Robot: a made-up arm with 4 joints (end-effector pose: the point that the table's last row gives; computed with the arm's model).
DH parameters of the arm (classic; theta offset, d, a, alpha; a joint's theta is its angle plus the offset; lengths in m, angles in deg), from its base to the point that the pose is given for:
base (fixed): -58.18 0 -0.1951 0
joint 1: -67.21 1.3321 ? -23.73
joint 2: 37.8 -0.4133 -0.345 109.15
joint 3: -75.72 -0.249 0.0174 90
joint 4: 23.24 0 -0.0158 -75.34
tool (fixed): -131.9 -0.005 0 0
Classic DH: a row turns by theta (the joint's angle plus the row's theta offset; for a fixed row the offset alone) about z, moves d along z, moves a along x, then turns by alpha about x.
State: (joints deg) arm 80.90 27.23 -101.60 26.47
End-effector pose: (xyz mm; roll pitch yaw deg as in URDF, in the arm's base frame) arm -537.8 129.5 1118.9 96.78 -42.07 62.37
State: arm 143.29 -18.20 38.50 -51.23
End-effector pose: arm -385.1 33.7 986.2 -116.73 1.22 -135.05
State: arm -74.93 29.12 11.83 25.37
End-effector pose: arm 267.8 380.4 1111.1 -50.29 -19.85 3.08
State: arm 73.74 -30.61 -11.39 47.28
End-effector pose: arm -232.9 420.2 934.1 -20.90 0.47 91.22
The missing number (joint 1, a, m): 0.0921
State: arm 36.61 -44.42 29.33 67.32
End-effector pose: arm 22.2 373.4 902.8 -47.04 44.80 25.14
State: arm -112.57 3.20 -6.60 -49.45
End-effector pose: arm 219.1 -10.3 1046.9 -129.01 -50.37 -7.32
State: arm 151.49 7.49 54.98 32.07
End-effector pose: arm -308.3 -143.6 1054.6 -73.18 24.44 -159.12
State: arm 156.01 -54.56 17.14 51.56
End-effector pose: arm -325.3 238.1 883.5 -46.99 29.53 145.06
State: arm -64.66 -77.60 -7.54 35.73
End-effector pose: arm -137.7 -75.1 855.1 -47.50 5.19 -89.55
